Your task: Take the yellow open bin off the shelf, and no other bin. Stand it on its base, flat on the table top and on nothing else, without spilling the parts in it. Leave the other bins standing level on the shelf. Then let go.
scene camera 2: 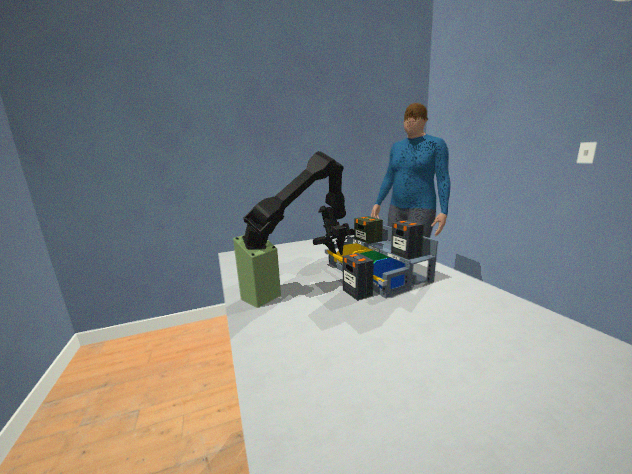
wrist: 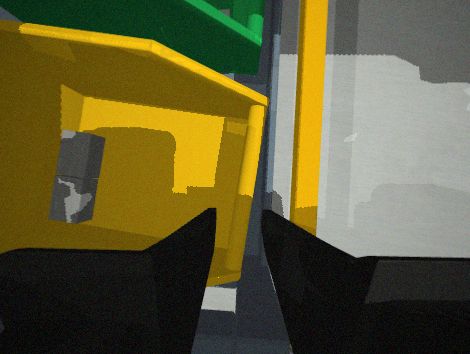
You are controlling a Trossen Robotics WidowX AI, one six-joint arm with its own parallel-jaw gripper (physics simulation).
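Places are measured from the arm's base along level axes (x ahead, y left, z up), in centimetres.
Pixels of known places: gripper, fingertip midpoint: (scene camera 2: 338,256) (wrist: 239,216); arm's base at its link origin: (scene camera 2: 254,242).
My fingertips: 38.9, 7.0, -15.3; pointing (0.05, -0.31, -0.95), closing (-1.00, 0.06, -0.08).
Note:
Ahead of a thing's pixels: the offset from my fingertips to its middle, as dx, dy, dz. "*": to the spot under its first point. Level surfaces: height alone.
The yellow open bin @(+5.8, -2.6, -0.3) (scene camera 2: 353,248) (wrist: 135,155) sits on the grey shelf @(* +17.2, -33.5, +0.8) (scene camera 2: 431,269) at the end nearer the robot, with grey block-shaped parts @(* +10.7, -2.4, -2.3) (wrist: 77,175) inside. Its front lip runs close to my fingertips in the wrist view. My gripper (scene camera 2: 338,252) (wrist: 239,216) points down over that front edge, partly open with nothing held. The left finger is over the bin's inside and the right finger over the gap before the yellow rail. The green bin @(+4.8, -15.3, -0.3) (scene camera 2: 374,256) (wrist: 200,40) sits beside the yellow bin, and the blue bin @(+3.9, -25.2, -0.3) (scene camera 2: 390,266) sits beyond the green one.
A yellow rail @(* -3.3, -5.5, +1.8) (wrist: 311,100) runs along the shelf front. A tall black box @(-9.4, -23.7, +1.9) (scene camera 2: 357,278) stands on the table before the shelf. Another black box @(+11.7, -26.1, +11.6) (scene camera 2: 407,239) and a dark green box @(+13.8, -3.1, +10.4) (scene camera 2: 368,229) stand behind the bins. A person (scene camera 2: 419,173) stands behind the table @(dz -4.7) (scene camera 2: 433,382).

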